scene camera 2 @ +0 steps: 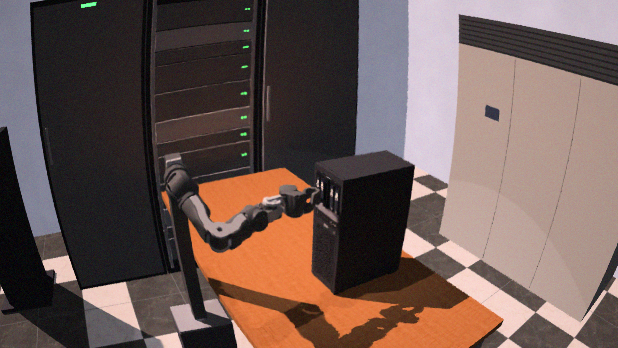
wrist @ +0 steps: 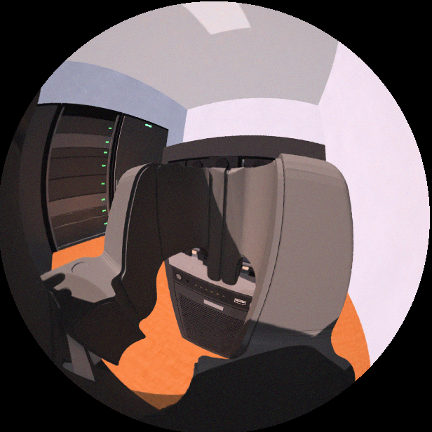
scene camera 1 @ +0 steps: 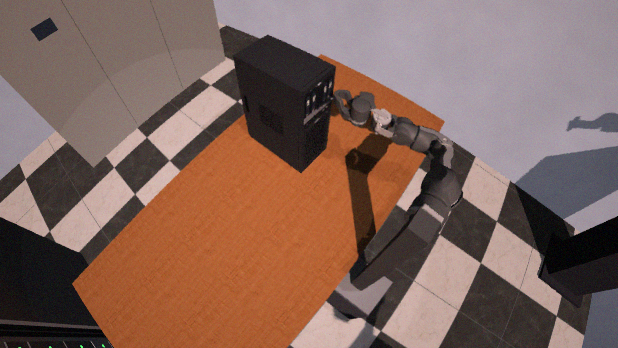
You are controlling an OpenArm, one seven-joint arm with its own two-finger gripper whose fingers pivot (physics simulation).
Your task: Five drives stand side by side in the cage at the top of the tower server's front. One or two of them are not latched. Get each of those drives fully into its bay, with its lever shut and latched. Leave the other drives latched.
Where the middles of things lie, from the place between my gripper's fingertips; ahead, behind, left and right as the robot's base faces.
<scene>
Right now my hand is 210 mm short of the black tower server (scene camera 2: 376, 188), 170 mm above it and 30 mm to the right of it.
</scene>
